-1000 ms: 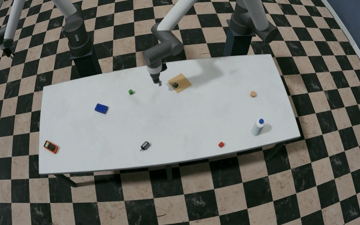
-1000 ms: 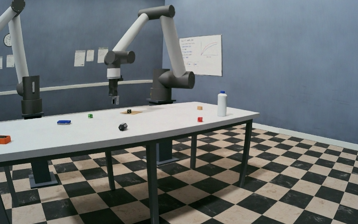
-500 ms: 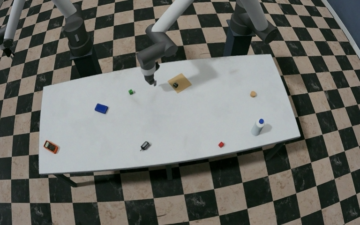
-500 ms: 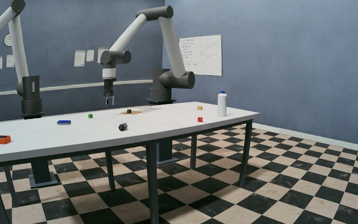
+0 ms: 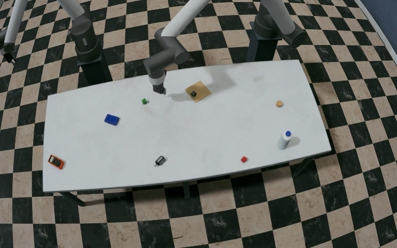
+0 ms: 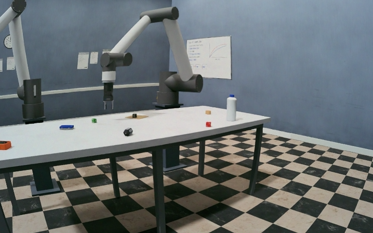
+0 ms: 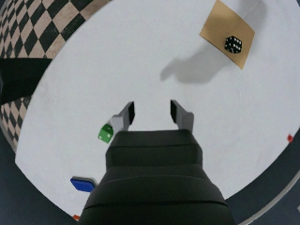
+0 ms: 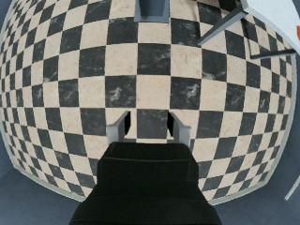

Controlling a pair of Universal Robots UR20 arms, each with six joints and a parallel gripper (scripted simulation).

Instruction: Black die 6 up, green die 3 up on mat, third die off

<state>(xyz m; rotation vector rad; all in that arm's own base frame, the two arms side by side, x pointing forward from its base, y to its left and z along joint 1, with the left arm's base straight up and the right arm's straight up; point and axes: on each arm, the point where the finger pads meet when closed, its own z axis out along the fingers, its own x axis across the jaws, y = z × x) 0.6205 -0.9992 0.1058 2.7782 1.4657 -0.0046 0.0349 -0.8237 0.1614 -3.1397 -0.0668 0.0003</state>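
Note:
The green die is 13 cm to the right of my left hand and 9 cm below it. Also, from my left hand: tan mat 26 cm to the left, 10 cm below, 2 cm behind; black die 23 cm to the left, 9 cm below; blue box 39 cm to the right, 11 cm ahead, 9 cm below.

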